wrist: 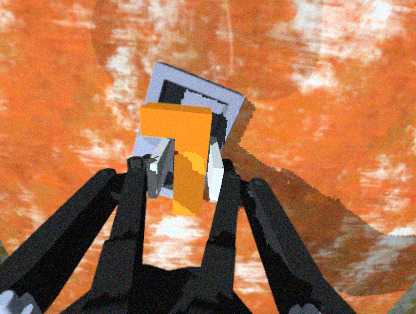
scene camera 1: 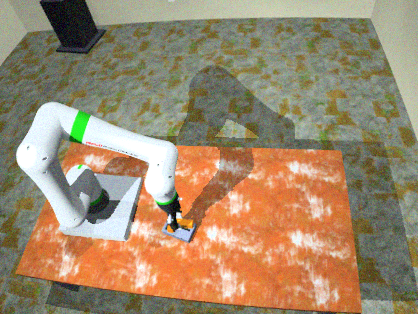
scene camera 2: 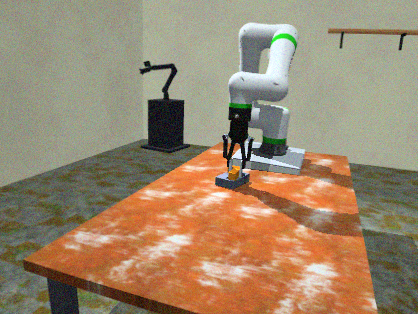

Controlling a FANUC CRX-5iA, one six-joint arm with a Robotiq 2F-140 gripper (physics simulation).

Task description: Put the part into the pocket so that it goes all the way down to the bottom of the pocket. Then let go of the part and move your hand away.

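Frame: origin at the arm's base, x ahead, y left, z up, level; centimetres.
Seen in the pictures: gripper, between the fingertips: (wrist: pixel 190 148) (scene camera 1: pixel 179 224); arm's base, origin of its link: (scene camera 1: pixel 95 200) (scene camera 2: pixel 272 151).
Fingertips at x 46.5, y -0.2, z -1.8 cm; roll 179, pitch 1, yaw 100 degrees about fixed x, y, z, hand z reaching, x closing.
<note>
Pixels of each thing's top centre, then the offset from my fingertips to it. Level surfaces: height alone.
- orange part, centre of its top: (wrist: pixel 174 169) (scene camera 2: pixel 232 169) (scene camera 1: pixel 180 224) dx +1.2, dy -1.1, dz +3.1 cm
- grey-blue block, centre of its top: (wrist: pixel 179 145) (scene camera 2: pixel 232 175) (scene camera 1: pixel 178 227) dx +0.0, dy -1.2, dz +0.1 cm
- orange table, height of its surface: dz -3.5 cm
The orange part (scene camera 1: pixel 185 223) (scene camera 2: pixel 234 173) (wrist: pixel 188 131) is a block with a wider head and a narrower stem. It stands over the pocket of the grey-blue block (scene camera 1: pixel 184 237) (scene camera 2: pixel 223 182) (wrist: pixel 191 79) on the orange table (scene camera 1: pixel 270 218) (scene camera 2: pixel 208 249) (wrist: pixel 300 124). It sticks up above the block's rim and looks a little tilted. I cannot tell how deep it sits. My gripper (scene camera 1: pixel 175 225) (scene camera 2: pixel 237 167) (wrist: pixel 190 148) comes straight down over the block and is shut on the part's stem, with a pale pad on each side of it.
The arm's grey base plate (scene camera 1: pixel 114 202) (scene camera 2: pixel 276 163) lies just behind the block. A black pedestal (scene camera 1: pixel 74 28) (scene camera 2: pixel 165 124) with a small dark arm stands on the floor off the table. A wooden shelf (scene camera 2: pixel 346 31) hangs on the wall.
</note>
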